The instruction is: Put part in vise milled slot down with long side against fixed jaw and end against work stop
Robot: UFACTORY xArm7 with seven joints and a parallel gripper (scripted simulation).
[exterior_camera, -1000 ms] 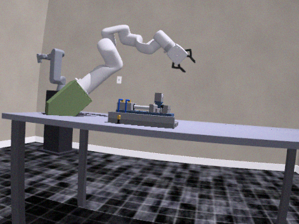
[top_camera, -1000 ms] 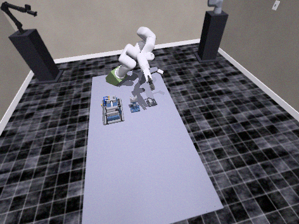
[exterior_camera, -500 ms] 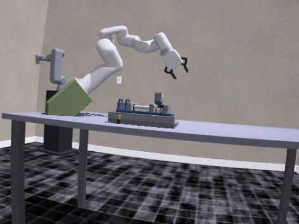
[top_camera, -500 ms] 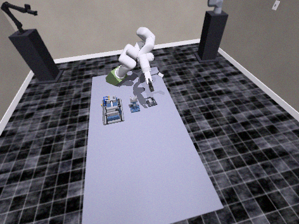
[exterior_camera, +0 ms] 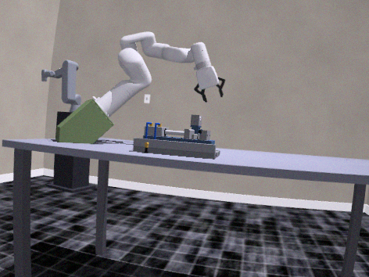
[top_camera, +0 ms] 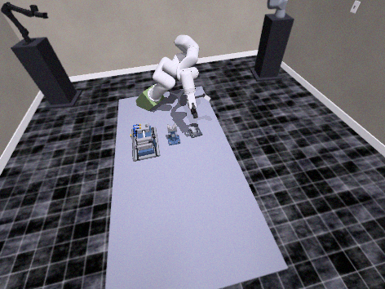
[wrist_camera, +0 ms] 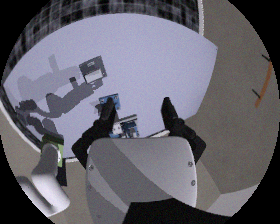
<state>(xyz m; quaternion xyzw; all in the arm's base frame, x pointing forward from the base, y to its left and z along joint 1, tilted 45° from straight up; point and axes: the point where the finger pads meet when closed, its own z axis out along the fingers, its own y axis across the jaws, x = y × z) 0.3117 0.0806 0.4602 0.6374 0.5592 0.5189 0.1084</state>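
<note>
Now: hand 24 cm above the part and 8 cm past it. The rest, counted from my hand: air cylinder: 39 cm to the right, 19 cm below, 11 cm behind; blue vise bed: 38 cm to the right, 23 cm below, 1 cm behind.
</note>
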